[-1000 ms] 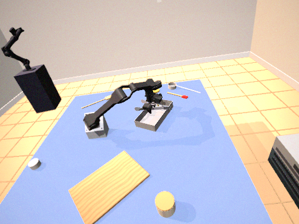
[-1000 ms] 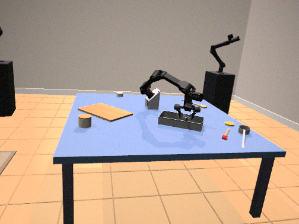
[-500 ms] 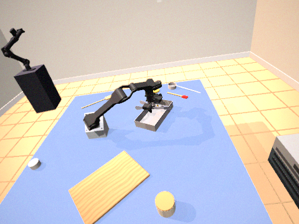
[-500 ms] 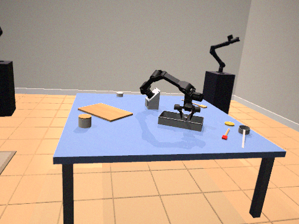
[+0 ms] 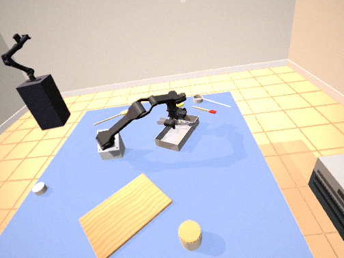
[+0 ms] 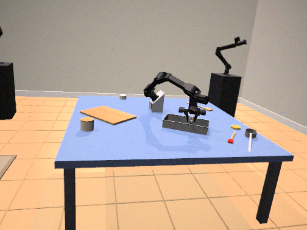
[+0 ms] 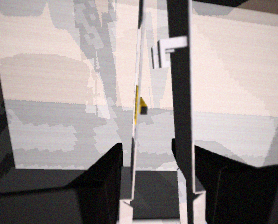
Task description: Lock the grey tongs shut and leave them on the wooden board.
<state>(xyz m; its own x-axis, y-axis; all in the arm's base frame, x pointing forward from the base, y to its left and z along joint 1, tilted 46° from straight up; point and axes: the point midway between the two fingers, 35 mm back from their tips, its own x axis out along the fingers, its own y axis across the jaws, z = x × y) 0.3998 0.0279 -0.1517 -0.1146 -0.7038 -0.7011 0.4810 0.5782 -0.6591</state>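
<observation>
Now: the roasting tin 1 cm ahead of my gripper tip and 4 cm to the right of it. The rest, counted from my gripper tip: yellow disc (7 cm ahead, 34 cm to the left, 2 cm below); then red-tipped stick (26 cm ahead, 17 cm to the left, 2 cm below); then wooden board (30 cm behind, 53 cm to the right, 2 cm below).
</observation>
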